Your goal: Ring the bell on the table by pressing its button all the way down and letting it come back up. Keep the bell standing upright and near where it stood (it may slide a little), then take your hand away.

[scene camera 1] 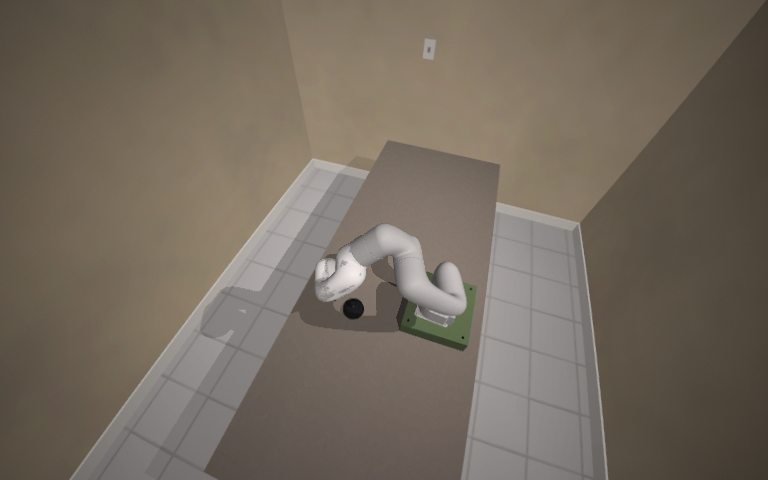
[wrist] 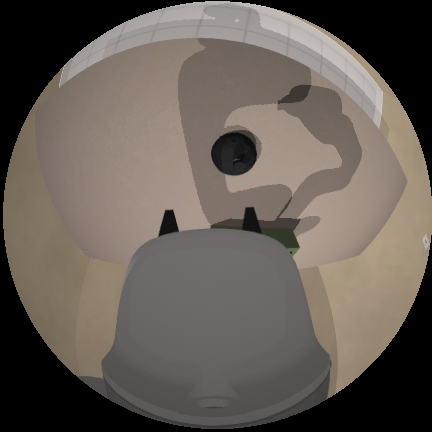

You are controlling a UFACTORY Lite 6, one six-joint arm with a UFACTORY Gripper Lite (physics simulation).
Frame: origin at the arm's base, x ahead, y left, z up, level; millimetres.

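Seen in the pictures: hand at its tool point: [wrist: 209, 233].
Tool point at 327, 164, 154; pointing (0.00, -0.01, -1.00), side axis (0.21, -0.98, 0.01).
A point is followed by its place in that frame, as x, y, z.
The bell [scene camera 1: 353, 308] {289, 121, -30} [wrist: 234, 154] {307, 118, -30} is a small black dome. It stands upright on the table [scene camera 1: 351, 407] {148, 429, -75} [wrist: 120, 135] {311, 339, -74}, left of the arm's base in the scene view. In the wrist view it lies ahead of the fingertips, a little right of the middle. Its button is too dark to make out clearly. My gripper [wrist: 210, 209] {327, 164, 154} is open, with its two black fingers apart and nothing between them. It is above the table and apart from the bell. In the scene view the arm's wrist hides the fingers, above and left of the bell.
The arm's base stands on a green block [scene camera 1: 436, 335] {-41, 106, -1} [wrist: 280, 237] {109, -78, -36} to the right of the bell in the scene view. The arm's shadow falls around the bell. The table's left edge runs close beyond the bell, with tiled floor [scene camera 1: 186, 390] past it.
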